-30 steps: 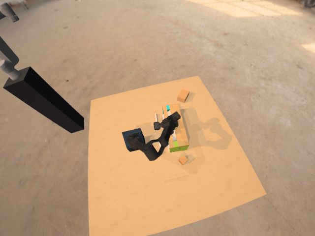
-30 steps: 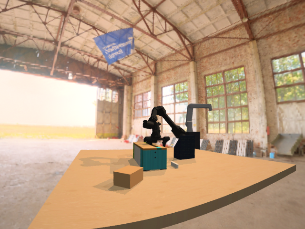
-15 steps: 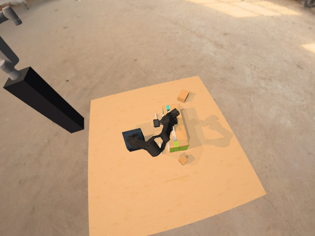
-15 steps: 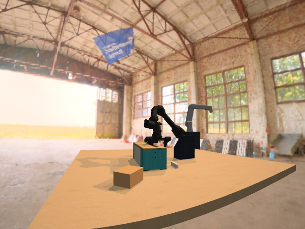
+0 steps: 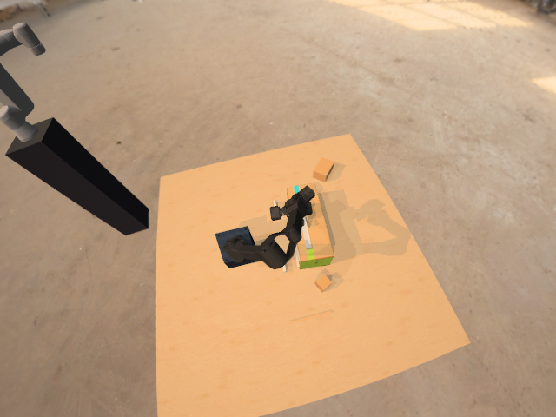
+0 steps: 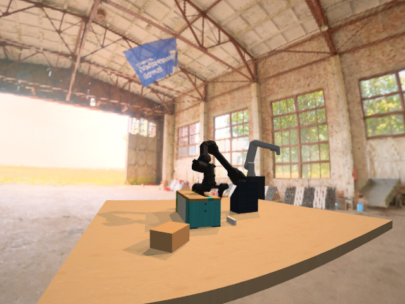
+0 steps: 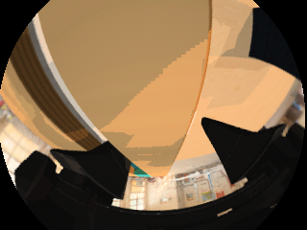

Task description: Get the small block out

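Now: gripper tip 6 cm short of the small brown block and 1 cm to the right of it. From my gripper tip the other things lie so: larger tan block (29 cm ahead, 24 cm to the left, 6 cm below); then box (2 cm ahead, 7 cm to the right, 2 cm below).
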